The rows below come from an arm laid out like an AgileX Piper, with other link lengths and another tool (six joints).
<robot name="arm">
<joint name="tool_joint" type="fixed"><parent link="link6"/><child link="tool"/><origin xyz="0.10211 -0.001 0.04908" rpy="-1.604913 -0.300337 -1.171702"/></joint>
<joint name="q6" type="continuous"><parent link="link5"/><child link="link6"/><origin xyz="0.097 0 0.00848"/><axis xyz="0.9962 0 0.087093"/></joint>
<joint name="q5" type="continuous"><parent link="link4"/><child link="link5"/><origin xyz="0 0 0"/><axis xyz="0 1 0"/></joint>
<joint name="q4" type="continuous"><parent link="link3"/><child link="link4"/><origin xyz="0.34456 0 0.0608"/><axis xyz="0.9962 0 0.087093"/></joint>
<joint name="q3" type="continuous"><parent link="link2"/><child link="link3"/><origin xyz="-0.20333 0 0.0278"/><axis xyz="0 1 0"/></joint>
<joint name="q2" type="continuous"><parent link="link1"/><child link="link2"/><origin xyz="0 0 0"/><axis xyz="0 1 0"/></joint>
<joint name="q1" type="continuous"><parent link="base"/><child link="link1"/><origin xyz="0 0 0.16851"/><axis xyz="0 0 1"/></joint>
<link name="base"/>
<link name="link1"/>
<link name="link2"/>
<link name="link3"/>
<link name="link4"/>
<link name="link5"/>
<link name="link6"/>
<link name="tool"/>
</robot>
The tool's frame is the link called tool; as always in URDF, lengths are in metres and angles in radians. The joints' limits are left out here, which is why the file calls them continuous.
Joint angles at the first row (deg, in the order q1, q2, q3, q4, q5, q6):
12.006 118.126 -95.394 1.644 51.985 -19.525
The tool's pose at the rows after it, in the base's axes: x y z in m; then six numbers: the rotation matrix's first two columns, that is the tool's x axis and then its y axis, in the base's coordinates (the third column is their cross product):
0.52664 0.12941 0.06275 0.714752 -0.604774 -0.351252 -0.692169 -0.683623 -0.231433
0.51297 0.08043 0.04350 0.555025 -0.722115 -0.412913 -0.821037 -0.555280 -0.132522
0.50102 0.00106 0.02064 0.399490 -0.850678 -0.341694 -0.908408 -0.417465 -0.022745
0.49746 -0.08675 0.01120 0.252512 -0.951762 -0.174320 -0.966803 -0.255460 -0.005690
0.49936 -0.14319 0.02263 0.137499 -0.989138 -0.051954 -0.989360 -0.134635 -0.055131
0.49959 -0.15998 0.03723 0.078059 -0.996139 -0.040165 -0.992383 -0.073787 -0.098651
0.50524 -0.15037 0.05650 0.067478 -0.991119 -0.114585 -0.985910 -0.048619 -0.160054
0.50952 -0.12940 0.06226 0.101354 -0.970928 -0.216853 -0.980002 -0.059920 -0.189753
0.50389 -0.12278 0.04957 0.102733 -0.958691 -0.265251 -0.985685 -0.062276 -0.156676
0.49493 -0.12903 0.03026 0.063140 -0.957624 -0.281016 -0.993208 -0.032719 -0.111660
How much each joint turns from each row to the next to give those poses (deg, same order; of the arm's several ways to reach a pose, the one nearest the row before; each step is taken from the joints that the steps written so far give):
-1.423 0.175 0.849 4.960 7.096 -0.478
-4.242 0.000 1.852 -1.338 4.267 6.670
-5.685 -0.002 3.127 -8.050 0.402 7.122
-5.796 0.003 2.778 -11.596 -4.362 9.816
-3.665 -0.250 0.240 -8.023 -2.810 8.326
-1.558 -1.460 0.000 -0.488 -0.356 2.492
-0.564 -2.746 -0.001 5.941 -0.255 -2.135
-0.169 -1.282 0.001 7.938 0.131 -5.082
-0.351 1.056 -0.001 2.920 1.280 -2.246
-0.836 2.047 0.001 0.083 0.748 0.685

